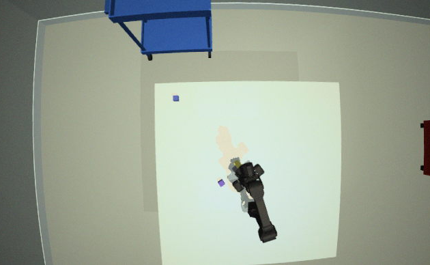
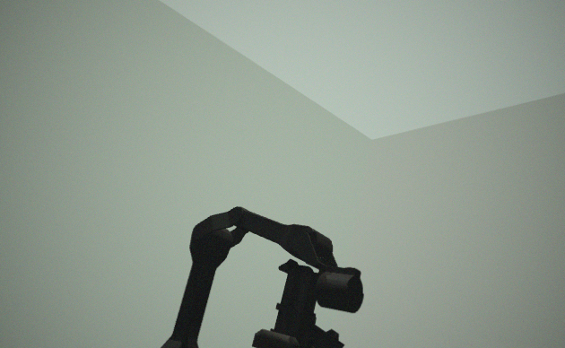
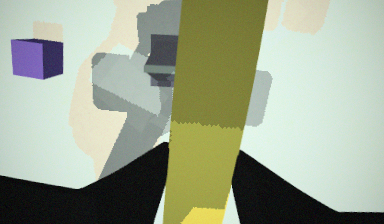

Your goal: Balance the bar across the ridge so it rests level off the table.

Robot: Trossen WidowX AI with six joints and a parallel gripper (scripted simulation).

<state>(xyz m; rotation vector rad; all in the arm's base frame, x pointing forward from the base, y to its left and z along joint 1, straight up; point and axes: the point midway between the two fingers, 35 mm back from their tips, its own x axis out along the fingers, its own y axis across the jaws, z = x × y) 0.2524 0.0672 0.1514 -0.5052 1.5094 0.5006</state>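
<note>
Right now the purple block is 15 cm to the left of my gripper tip, 10 cm below it and 8 cm behind it. Round my gripper tip: blue cube: 49 cm ahead, 43 cm to the left, 10 cm below; yellow bar: 2 cm to the left, 2 cm ahead.
</note>
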